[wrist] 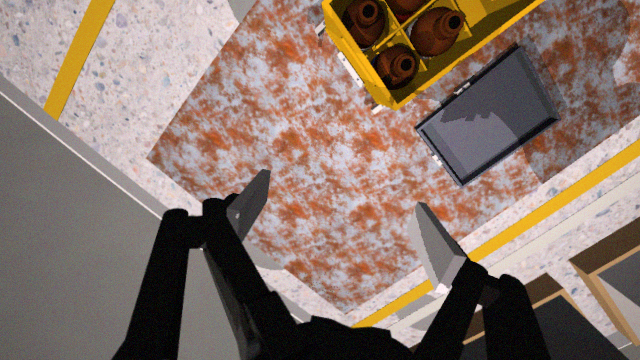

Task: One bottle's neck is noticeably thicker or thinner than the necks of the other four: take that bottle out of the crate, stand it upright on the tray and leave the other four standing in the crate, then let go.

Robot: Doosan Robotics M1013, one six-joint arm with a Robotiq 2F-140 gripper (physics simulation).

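Frame: origin at the arm's base, x ahead, y left, z up, level; centimetres.
Where they show: gripper, fingertip midpoint: (340,201).
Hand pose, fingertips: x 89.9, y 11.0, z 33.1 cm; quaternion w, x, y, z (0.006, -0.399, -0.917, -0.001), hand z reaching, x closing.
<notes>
Things, the pixels of their top centre, and the offset from my fingertips. "spot": a spot on its surface instead. Level surfaces: height alone.
- yellow crate at a spot on its surface: (361,75) spot: dx -10.4, dy -6.7, dz -31.4 cm
- dark grey tray at a spot on its surface: (530,85) spot: dx -40.0, dy +16.1, dz -36.8 cm
- rust-and-white patterned table top at its surface level: dz -37.3 cm
A yellow crate (361,75) stands at the top right, partly cut off by the view's upper edge. Brown bottles stand in its compartments: one bottle (397,65) at the near corner, one bottle (436,32) to its right, one bottle (367,22) above it, and part of another bottle (404,5) at the upper edge. The fifth bottle does not show. Which neck differs, I cannot tell. The dark grey tray (530,85) lies beside the crate and holds no bottle. My gripper (340,201) is open and empty, high above the table, away from the crate and the tray.
A rust-and-white patterned table top (320,150) lies under the crate and tray. A speckled floor (165,50) with a yellow stripe (80,55) is at the upper left. A grey surface (65,225) fills the lower left. Wood-edged boxes (595,285) stand at the lower right.
</notes>
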